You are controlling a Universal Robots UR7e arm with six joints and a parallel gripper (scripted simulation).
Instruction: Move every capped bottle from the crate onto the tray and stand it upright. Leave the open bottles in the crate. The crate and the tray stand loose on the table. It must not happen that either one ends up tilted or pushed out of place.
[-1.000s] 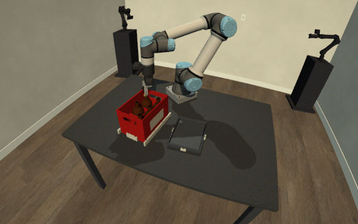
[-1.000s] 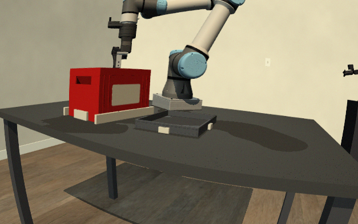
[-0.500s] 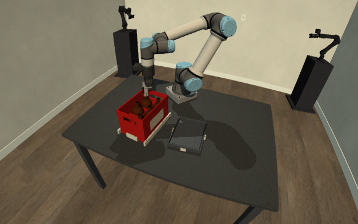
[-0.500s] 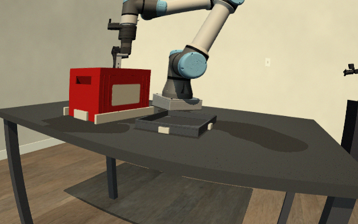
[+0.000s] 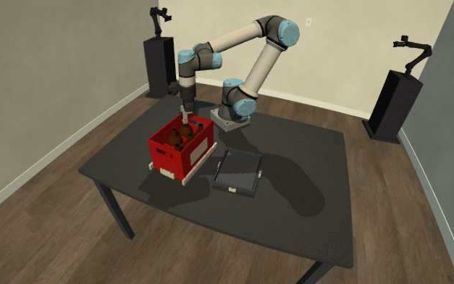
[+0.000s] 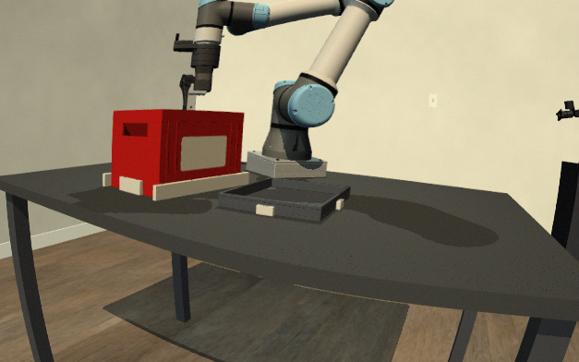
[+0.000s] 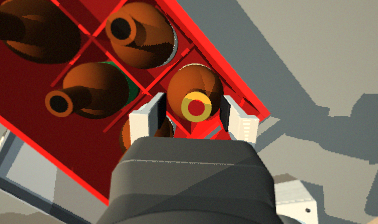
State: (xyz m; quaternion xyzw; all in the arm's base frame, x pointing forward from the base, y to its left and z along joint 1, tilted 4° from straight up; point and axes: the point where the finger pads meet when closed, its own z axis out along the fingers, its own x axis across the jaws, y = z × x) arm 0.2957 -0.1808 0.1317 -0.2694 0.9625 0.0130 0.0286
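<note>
Right now the brown capped bottle is 9 cm below my hand. The rest, counted from my hand: dark tray: 11 cm ahead, 31 cm to the left, 17 cm below; then red crate: 10 cm ahead, 2 cm to the left, 10 cm below.
</note>
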